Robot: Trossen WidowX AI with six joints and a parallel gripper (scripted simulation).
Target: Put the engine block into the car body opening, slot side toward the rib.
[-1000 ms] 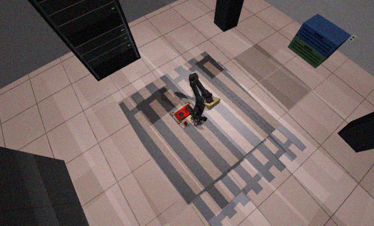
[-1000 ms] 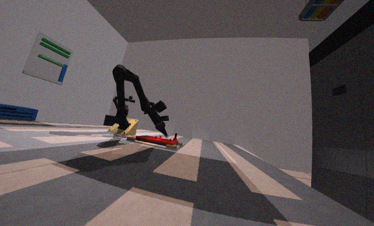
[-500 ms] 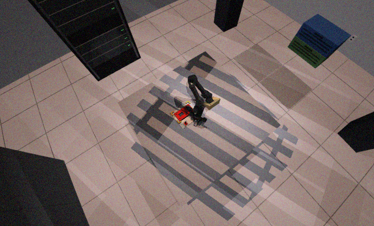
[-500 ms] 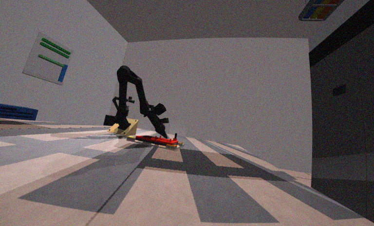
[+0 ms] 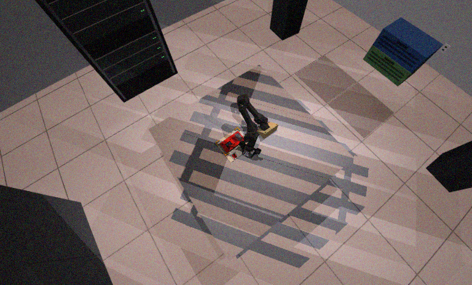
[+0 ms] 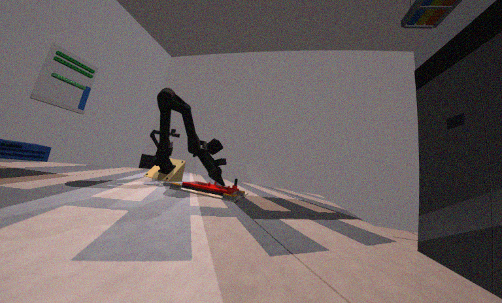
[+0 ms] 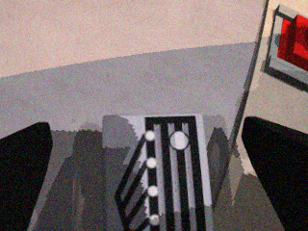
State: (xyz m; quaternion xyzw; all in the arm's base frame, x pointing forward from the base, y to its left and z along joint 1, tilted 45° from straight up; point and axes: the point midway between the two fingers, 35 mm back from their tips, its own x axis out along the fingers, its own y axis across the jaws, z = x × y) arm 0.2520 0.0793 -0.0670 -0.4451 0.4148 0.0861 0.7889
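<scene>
My gripper tip is now 20 mm to the left of the engine block and 20 mm past it.
</scene>
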